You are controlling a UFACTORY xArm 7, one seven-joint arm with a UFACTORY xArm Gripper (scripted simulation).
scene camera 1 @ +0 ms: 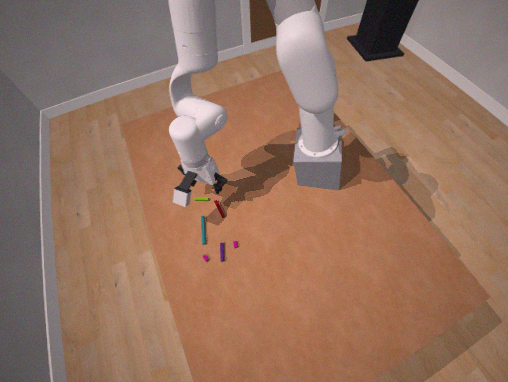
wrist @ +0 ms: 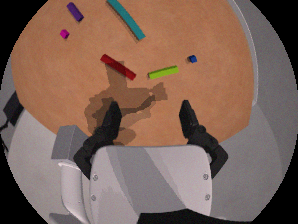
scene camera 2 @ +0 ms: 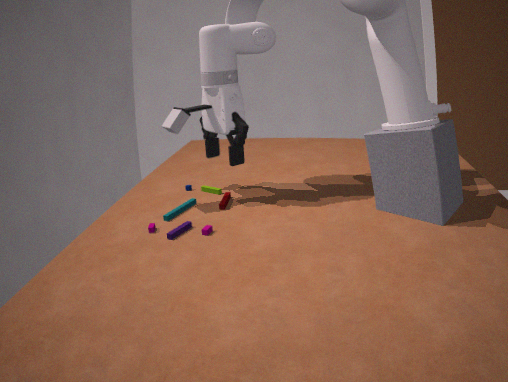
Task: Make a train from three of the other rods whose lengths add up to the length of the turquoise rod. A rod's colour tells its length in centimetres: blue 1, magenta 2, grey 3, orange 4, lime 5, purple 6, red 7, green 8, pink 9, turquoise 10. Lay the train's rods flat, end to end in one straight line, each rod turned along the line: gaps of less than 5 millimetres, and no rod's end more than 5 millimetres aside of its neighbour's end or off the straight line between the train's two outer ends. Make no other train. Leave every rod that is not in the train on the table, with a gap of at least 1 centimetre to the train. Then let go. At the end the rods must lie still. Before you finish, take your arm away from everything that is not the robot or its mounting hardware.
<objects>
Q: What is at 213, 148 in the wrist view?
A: My gripper.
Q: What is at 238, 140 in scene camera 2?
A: My gripper.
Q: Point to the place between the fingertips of my gripper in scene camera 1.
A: At 206, 186
</objects>
